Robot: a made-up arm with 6 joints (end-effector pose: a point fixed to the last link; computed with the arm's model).
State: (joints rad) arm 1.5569 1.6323 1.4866 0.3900 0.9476 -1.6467
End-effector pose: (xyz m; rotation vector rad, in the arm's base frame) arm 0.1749 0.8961 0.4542 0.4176 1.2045 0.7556
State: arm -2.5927 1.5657 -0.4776 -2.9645 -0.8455 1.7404
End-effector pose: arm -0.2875 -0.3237 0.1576 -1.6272 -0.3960 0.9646
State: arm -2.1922 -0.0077 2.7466 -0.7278 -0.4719 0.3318
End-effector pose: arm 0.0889 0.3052 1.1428 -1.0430 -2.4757 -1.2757
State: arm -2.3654 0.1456 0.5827 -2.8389 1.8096 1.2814
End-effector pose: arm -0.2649 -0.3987 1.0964 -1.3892 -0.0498 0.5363
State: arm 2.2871 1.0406 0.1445 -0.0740 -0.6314 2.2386
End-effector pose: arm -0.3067 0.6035 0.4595 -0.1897 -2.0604 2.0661
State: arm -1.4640 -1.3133 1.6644 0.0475 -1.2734 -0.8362
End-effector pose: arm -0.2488 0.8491 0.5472 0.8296 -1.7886 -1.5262
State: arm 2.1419 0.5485 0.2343 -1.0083 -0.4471 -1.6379
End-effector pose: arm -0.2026 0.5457 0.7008 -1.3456 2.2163 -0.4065
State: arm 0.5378 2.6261 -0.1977 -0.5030 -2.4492 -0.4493
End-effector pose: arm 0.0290 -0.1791 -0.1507 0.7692 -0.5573 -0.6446
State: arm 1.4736 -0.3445 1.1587 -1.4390 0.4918 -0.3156
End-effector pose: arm 0.0540 -0.0977 1.2844 1.5781 1.5804 1.0423
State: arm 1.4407 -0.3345 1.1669 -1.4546 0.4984 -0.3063
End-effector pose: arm 0.0502 -0.0931 1.2862 1.5976 1.5625 1.0190
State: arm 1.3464 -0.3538 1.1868 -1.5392 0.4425 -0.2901
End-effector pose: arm 0.0279 -0.1161 1.2864 1.5816 1.4999 1.0600
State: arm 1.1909 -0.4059 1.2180 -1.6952 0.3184 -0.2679
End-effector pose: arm -0.0255 -0.1625 1.2819 1.5107 1.3706 1.1721
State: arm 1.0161 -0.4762 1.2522 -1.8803 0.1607 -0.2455
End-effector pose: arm -0.1083 -0.2068 1.2691 1.3848 1.1857 1.3098
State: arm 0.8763 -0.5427 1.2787 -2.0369 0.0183 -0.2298
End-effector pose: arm -0.1919 -0.2316 1.2501 1.2404 1.0056 1.4181
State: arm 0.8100 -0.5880 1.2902 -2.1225 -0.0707 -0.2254
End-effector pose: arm -0.2429 -0.2440 1.2339 1.1358 0.8974 1.4824
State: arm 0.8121 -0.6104 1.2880 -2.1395 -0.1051 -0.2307
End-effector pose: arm -0.2558 -0.2562 1.2257 1.0911 0.8692 1.5186
